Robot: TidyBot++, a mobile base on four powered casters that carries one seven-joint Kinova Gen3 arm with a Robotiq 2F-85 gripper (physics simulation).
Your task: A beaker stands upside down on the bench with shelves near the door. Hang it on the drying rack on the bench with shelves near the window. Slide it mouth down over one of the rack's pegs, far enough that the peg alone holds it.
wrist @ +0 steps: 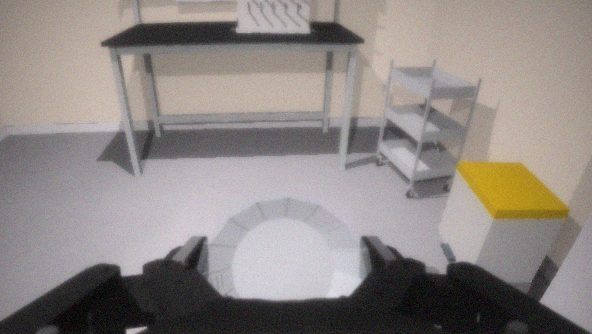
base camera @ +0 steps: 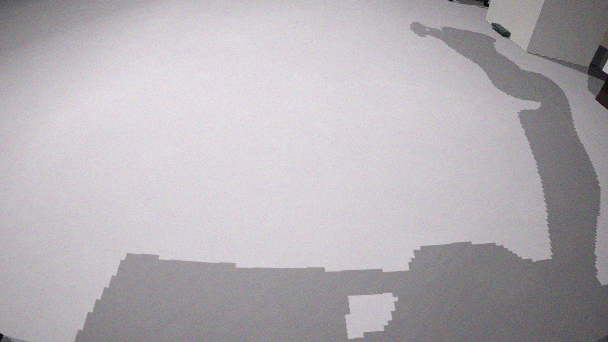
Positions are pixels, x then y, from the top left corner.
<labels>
my gripper: wrist 284, 256; not seen in the base camera view (out of frame)
clear glass beaker: wrist 285, 246; not seen in the base camera view (out of frame)
</labels>
